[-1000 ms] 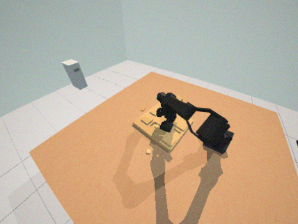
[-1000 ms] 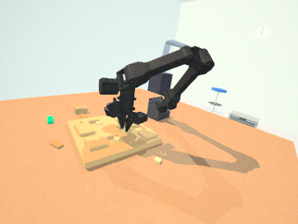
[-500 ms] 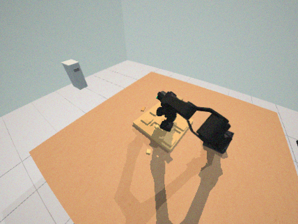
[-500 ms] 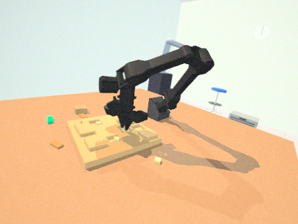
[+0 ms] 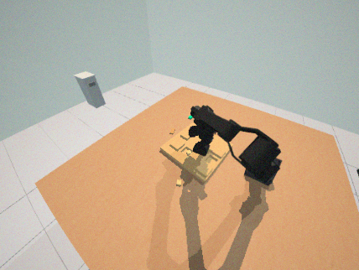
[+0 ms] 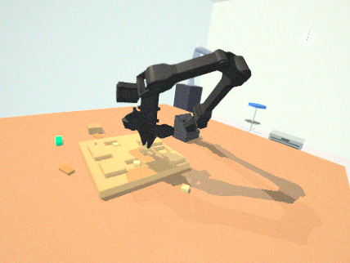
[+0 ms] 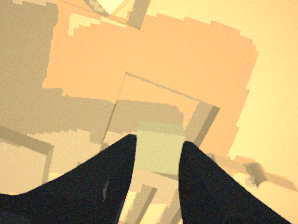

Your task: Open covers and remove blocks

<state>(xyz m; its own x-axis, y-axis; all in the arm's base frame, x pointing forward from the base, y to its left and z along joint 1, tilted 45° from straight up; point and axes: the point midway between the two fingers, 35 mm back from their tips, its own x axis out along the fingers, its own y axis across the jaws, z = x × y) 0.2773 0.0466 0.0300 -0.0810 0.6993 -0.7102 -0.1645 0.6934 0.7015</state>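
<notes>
The tan puzzle board lies 50 mm ahead of my gripper tip and 20 mm below it.
</notes>
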